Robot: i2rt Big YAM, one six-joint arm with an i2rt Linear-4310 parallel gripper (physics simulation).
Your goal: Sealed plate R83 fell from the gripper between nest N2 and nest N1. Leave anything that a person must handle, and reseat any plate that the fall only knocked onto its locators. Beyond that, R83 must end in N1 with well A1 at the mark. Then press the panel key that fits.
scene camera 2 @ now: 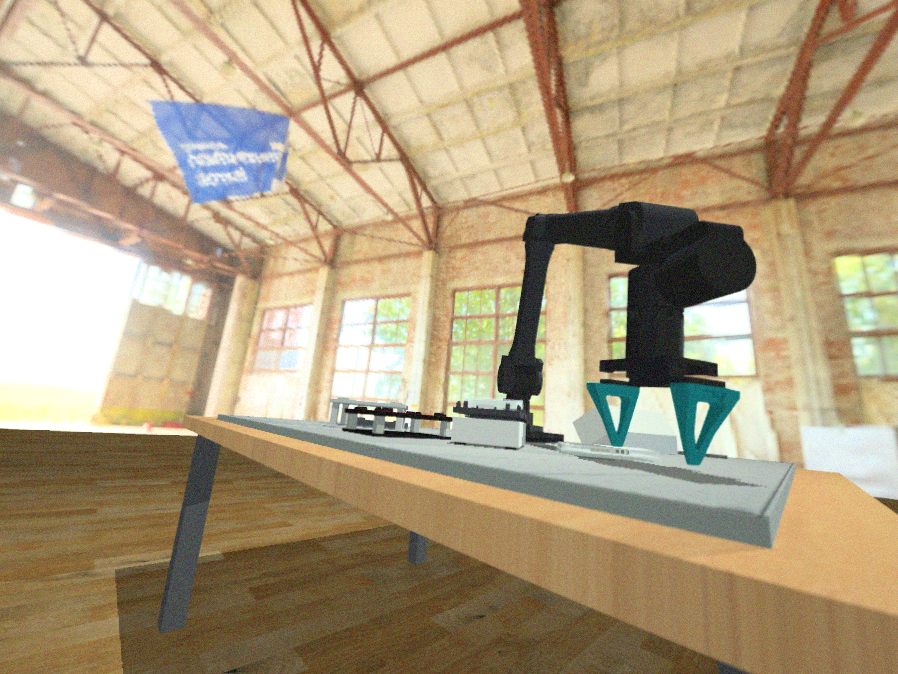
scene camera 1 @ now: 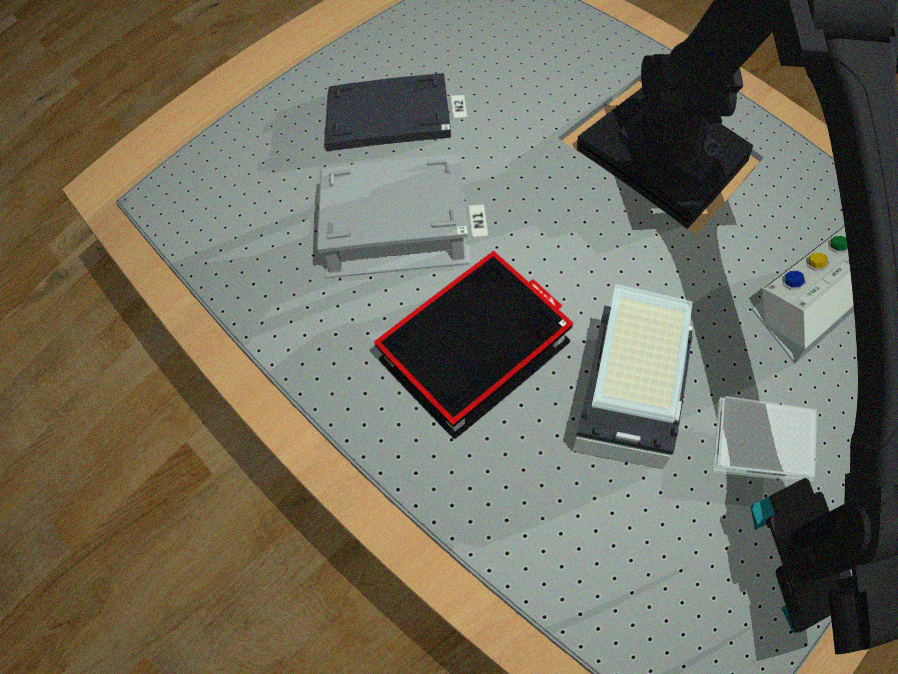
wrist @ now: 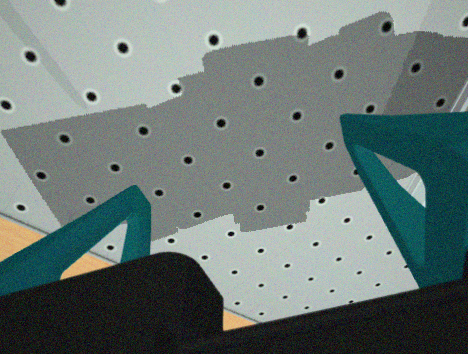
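Pixels of known places: gripper, fingertip midpoint: (scene camera 2: 650, 454) (scene camera 1: 773, 566) (wrist: 236, 164); arm's base, link origin: (scene camera 1: 670, 146).
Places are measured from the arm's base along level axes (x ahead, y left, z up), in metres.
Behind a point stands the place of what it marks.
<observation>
Clear-lidded plate R83 (scene camera 1: 766, 437) @[x 0.274, y 0.302, z -0.007 m] (scene camera 2: 602, 450) @[x 0.311, y 0.317, z -0.012 m] lies flat on the perforated board. A sliver of its clear edge (wrist: 461, 97) @[x 0.318, y 0.308, z -0.018 m] shows at the right of the wrist view; its label and A1 corner are not readable. Light grey nest N1 (scene camera 1: 391, 203) @[x 0.325, y -0.184, z 0.038 m] is empty, with its A1 mark at the corner near its label. Dark nest N2 (scene camera 1: 388, 112) @[x 0.190, y -0.324, z -0.004 m] is empty behind it. A yellowish-welled plate (scene camera 1: 644, 354) @[x 0.314, y 0.140, z 0.054 m] sits on a dark-topped block (scene camera 1: 627, 437) @[x 0.389, y 0.175, z 0.039 m]; whether it is fully seated is unclear. My gripper (scene camera 1: 776, 565) @[x 0.389, y 0.393, z -0.007 m] (scene camera 2: 656, 453) @[x 0.389, y 0.393, z -0.007 m] (wrist: 236, 164) @[x 0.389, y 0.393, z -0.007 m] is open and empty, above the board beside R83.
A black nest outlined in red (scene camera 1: 471, 337) @[x 0.392, y -0.016, z 0.019 m] stands between N1 and the welled plate. A sloped panel (scene camera 1: 805, 315) @[x 0.153, y 0.267, z 0.056 m] with blue (scene camera 1: 794, 278) @[x 0.113, y 0.234, z 0.049 m], yellow (scene camera 1: 818, 259) @[x 0.065, y 0.249, z 0.050 m] and green (scene camera 1: 838, 243) @[x 0.021, y 0.263, z 0.049 m] keys stands at the right, partly hidden by my arm. The wooden table edge (scene camera 1: 406, 536) @[x 0.582, y 0.060, z -0.034 m] borders the board.
</observation>
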